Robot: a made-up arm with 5 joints.
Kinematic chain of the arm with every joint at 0, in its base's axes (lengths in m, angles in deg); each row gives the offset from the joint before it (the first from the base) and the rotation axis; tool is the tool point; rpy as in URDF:
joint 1: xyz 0.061 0 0.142 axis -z
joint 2: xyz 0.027 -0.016 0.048 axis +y
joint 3: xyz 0.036 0 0.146 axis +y
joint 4: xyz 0.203 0 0.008 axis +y
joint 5: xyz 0.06 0.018 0 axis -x
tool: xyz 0 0 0 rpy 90 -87.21 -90
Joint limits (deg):
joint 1: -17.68..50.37
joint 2: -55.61..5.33
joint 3: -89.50..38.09
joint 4: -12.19..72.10
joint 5: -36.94..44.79
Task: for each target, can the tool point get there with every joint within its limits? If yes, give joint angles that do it. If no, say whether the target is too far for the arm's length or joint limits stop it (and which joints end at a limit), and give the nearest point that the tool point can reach.
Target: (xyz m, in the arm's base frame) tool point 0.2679 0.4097 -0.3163
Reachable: no: too far | nearest point 0.2890 0.0748 0.1392 | short by 0.566 m
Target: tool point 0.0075 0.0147 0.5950
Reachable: yes | joints 13.29 -23.38 -76.43 -4.78 27.78
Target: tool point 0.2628 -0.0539 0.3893
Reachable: yes | joints 15.51 -36.62 14.39 45.34 36.63
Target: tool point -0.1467 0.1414 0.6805
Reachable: no: too far | nearest point -0.0854 0.0996 0.5497 | short by 0.150 m
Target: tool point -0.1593 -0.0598 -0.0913
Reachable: no: joint limits stop it (at a limit: joint 1, joint 2, joint 3, joint 4) | nearest point 0.1923 -0.1555 0.1442 | short by 0.434 m
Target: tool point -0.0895 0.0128 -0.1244
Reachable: no: joint limits stop it (at a limit: joint 1, joint 2, joint 3, joint 4) | nearest point 0.1923 -0.1555 0.1442 | short by 0.424 m
